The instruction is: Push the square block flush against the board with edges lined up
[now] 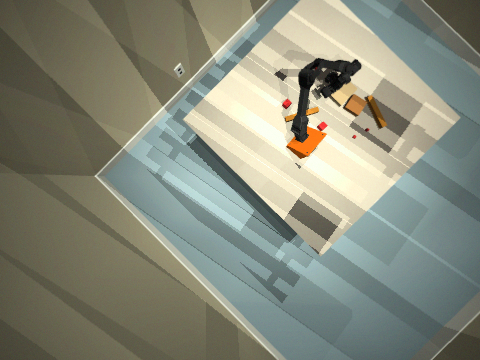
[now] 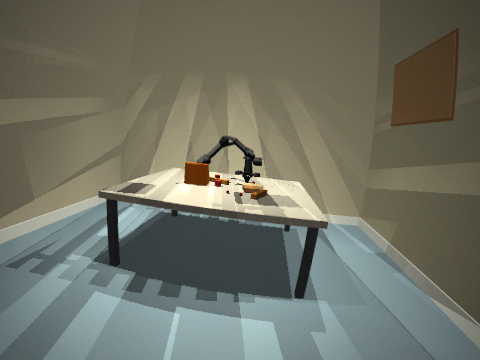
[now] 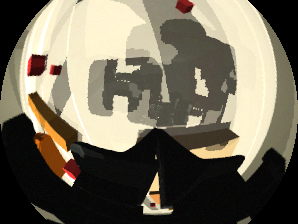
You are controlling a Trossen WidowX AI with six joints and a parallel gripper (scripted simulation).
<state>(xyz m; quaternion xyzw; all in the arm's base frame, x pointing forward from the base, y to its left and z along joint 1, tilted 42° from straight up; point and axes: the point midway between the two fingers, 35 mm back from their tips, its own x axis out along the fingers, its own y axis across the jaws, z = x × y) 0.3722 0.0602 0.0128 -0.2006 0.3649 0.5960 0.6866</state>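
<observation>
The pale tan slab lies 50 mm ahead of my gripper tip and 70 mm to the right of it. The rest, counted from my gripper tip: orange square block (30 mm ahead, 180 mm to the right).
</observation>
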